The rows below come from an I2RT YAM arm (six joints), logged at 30 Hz.
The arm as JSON. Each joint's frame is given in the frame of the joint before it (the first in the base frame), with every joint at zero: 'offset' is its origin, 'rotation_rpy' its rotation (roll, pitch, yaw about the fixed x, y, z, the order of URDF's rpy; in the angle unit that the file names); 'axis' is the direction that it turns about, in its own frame. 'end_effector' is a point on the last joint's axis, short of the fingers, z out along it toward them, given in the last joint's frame.
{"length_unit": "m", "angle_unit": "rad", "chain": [
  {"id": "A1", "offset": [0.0, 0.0, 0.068], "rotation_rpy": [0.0, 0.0, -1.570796], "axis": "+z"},
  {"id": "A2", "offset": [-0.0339, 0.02, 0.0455], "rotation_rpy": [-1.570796, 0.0, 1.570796], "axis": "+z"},
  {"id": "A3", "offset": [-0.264, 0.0, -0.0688], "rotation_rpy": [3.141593, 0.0, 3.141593], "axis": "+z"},
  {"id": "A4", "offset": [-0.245, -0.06, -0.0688], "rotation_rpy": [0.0, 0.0, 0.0], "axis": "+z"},
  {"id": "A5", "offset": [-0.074, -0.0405, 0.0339], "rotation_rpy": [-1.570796, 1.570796, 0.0], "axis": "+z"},
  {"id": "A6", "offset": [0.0, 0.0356, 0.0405], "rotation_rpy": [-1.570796, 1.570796, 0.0], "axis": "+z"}
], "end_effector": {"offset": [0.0, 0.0, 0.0], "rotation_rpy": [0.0, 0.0, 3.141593]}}
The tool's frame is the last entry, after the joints.
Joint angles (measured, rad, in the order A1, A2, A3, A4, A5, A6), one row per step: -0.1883 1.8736 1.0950 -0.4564 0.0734 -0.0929; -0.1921 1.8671 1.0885 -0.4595 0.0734 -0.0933; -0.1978 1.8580 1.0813 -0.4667 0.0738 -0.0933; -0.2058 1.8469 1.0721 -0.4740 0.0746 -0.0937; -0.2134 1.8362 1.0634 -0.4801 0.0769 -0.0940; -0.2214 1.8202 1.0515 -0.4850 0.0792 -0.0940; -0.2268 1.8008 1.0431 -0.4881 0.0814 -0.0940; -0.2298 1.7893 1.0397 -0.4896 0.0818 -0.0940; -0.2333 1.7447 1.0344 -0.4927 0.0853 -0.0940; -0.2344 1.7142 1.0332 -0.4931 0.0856 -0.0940; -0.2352 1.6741 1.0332 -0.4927 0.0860 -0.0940; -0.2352 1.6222 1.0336 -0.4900 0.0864 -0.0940; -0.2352 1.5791 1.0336 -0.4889 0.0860 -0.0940
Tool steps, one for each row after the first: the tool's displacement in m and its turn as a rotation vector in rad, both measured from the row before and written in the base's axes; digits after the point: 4 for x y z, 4 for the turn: -0.0022 -0.0009 0.0004 0.0005 0.0031 -0.0034; -0.0030 -0.0015 0.0009 0.0007 0.0053 -0.0058; -0.0036 -0.0021 0.0010 0.0002 0.0055 -0.0079; -0.0034 -0.0020 0.0011 -0.0014 0.0045 -0.0080; -0.0042 -0.0019 0.0019 -0.0020 0.0013 -0.0087; -0.0031 -0.0012 0.0039 -0.0038 -0.0072 -0.0061; -0.0015 -0.0007 0.0027 -0.0019 -0.0063 -0.0031; -0.0034 -0.0005 0.0124 -0.0115 -0.0345 -0.0047; -0.0018 0.0000 0.0091 -0.0070 -0.0280 -0.0012; -0.0023 0.0003 0.0123 -0.0098 -0.0393 -0.0010; -0.0034 0.0008 0.0160 -0.0132 -0.0534 -0.0002; -0.0036 0.0009 0.0130 -0.0100 -0.0431 0.0002
